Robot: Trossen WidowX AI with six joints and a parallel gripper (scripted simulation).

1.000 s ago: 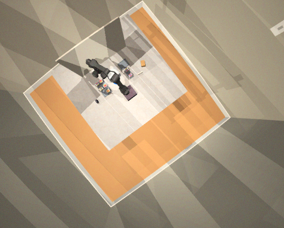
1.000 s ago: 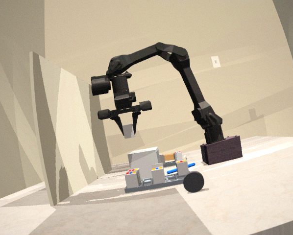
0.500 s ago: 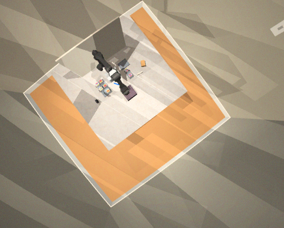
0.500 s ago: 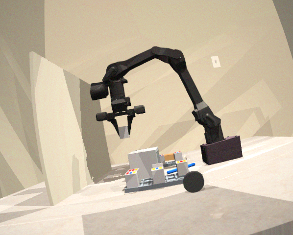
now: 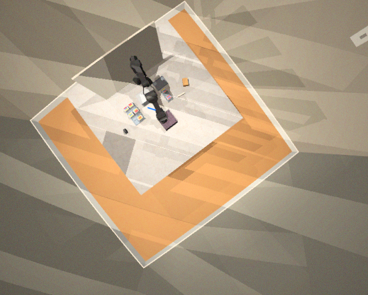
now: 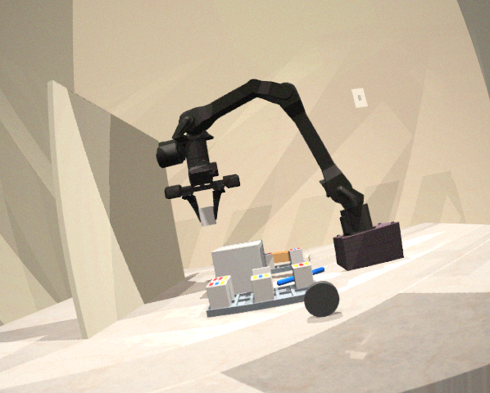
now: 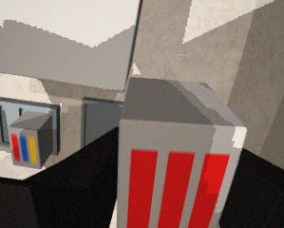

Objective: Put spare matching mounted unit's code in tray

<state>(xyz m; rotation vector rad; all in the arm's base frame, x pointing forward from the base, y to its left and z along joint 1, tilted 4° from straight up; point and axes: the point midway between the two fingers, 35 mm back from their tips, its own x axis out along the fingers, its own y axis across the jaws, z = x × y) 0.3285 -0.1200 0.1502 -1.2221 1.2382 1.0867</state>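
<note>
The tray lies 4 cm behind my gripper tip, 11 cm to the right of it and 16 cm below it. Also, from my gripper tip: tall pale panel (18 cm ahead, 4 cm to the left, 6 cm above); grey rack (8 cm behind, 29 cm to the left, 16 cm below); mounted unit (6 cm behind, 10 cm to the left, 12 cm below).
</note>
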